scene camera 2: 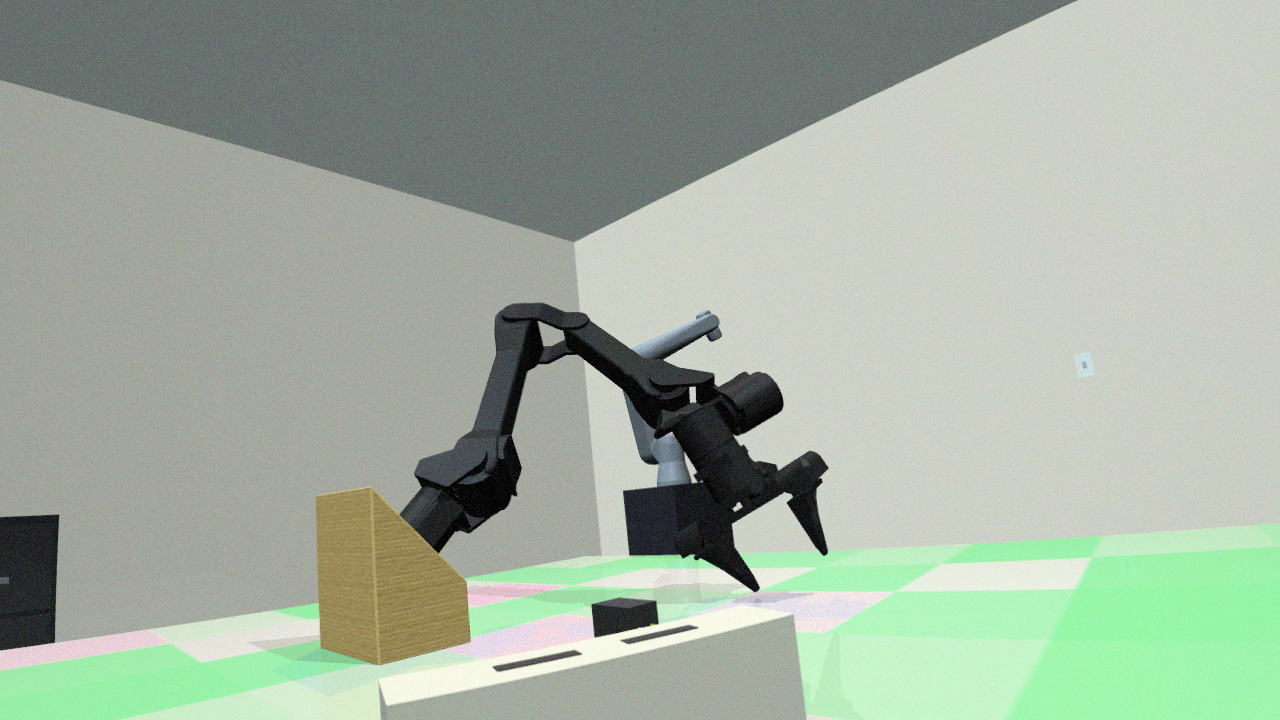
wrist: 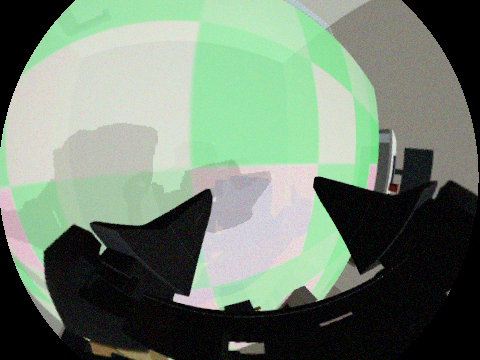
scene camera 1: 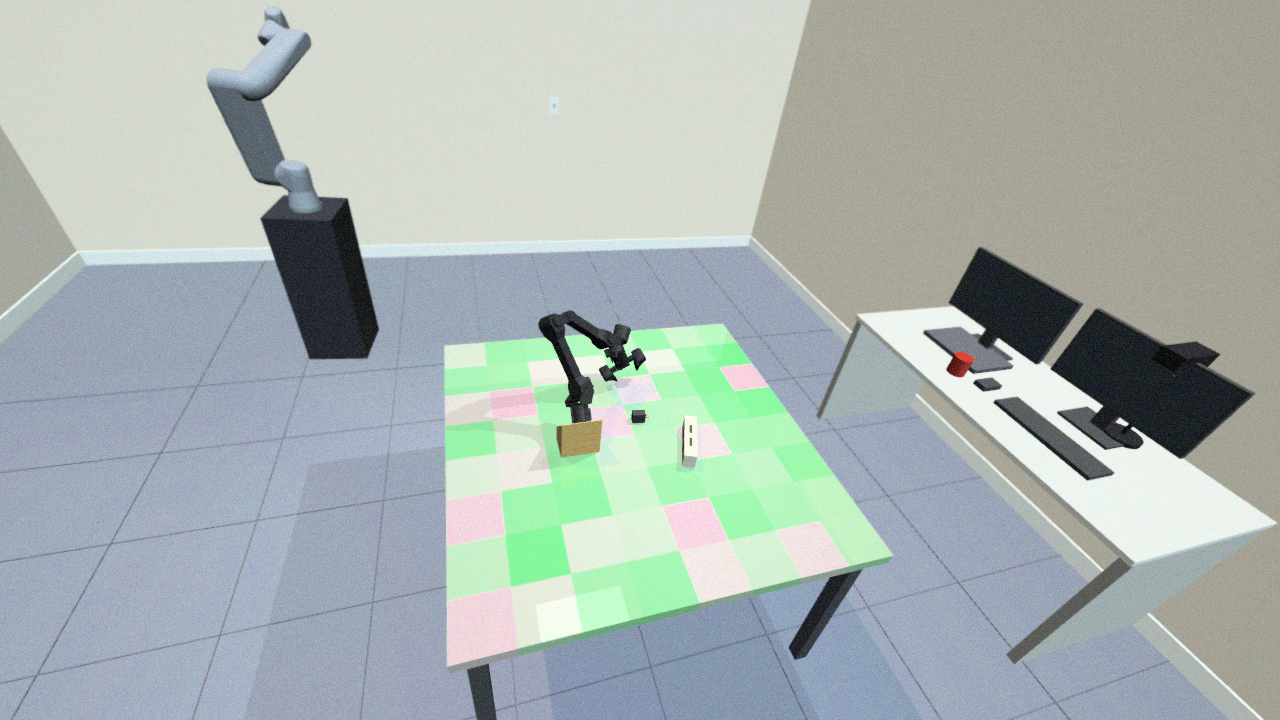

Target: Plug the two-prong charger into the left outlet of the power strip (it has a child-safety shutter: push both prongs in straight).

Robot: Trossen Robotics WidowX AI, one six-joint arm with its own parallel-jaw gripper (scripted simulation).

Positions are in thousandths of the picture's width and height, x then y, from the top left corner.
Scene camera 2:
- my gripper: 618, 797
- black charger: 479, 856
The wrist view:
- my gripper: 549, 524
